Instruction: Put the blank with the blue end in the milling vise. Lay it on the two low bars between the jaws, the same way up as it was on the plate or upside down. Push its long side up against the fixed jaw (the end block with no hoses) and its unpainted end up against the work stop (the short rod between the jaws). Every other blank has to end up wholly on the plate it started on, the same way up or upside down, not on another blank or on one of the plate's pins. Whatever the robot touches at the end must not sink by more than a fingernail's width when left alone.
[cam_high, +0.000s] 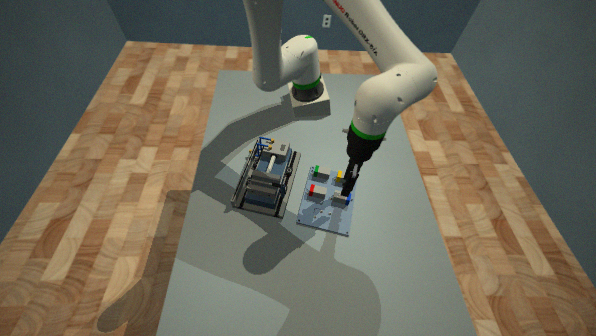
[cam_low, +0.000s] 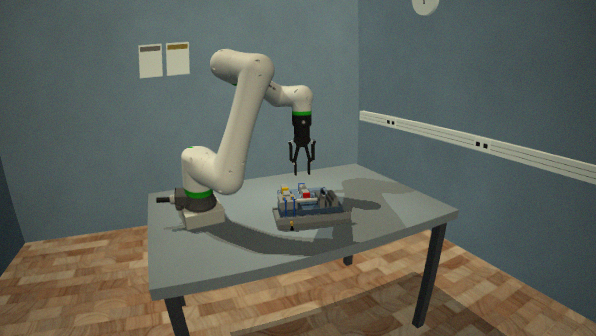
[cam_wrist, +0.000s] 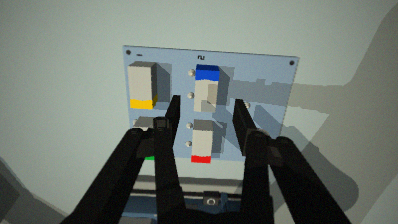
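My hand is 130 mm above the plate and 50 mm to the left of it. Also, from my hand: yellow-ended blank (110 mm below, 90 mm behind, 10 mm to the left); then red-ended blank (110 mm below, 90 mm to the right, 10 mm behind); then green-ended blank (110 mm below, 100 mm behind, 80 mm to the right).
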